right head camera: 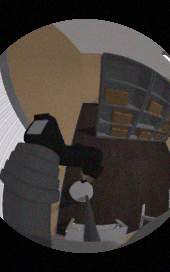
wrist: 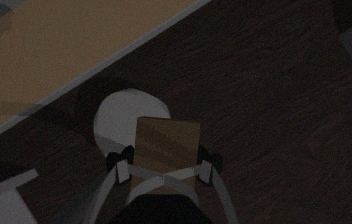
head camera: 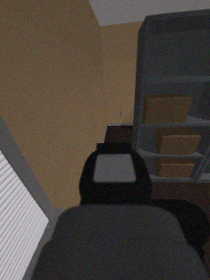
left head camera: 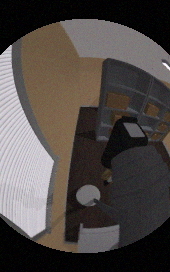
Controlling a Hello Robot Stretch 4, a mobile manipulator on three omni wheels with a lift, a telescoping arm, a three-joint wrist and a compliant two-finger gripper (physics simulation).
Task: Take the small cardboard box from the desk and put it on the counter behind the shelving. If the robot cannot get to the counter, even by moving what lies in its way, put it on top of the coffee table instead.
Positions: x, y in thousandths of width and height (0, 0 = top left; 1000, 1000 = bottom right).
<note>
In view: a small brown cardboard box (wrist: 464, 650).
</note>
